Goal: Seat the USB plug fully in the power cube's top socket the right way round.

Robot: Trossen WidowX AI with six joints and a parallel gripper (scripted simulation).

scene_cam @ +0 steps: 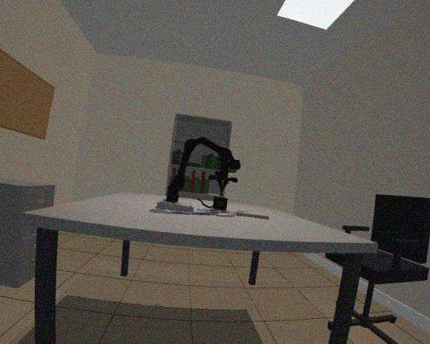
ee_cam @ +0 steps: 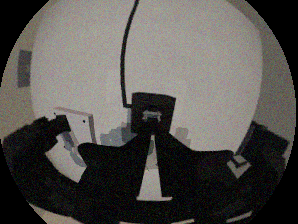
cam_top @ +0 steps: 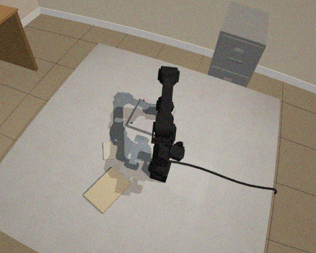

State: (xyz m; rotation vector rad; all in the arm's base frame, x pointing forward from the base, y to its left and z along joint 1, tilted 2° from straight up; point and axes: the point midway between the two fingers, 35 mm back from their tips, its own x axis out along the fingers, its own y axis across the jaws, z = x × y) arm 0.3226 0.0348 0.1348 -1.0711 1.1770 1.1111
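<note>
Now: the USB plug 20 mm below my gripper tip. Also, from my gripper tip: pad (220 mm to the right, 130 mm ahead, 110 mm below).
</note>
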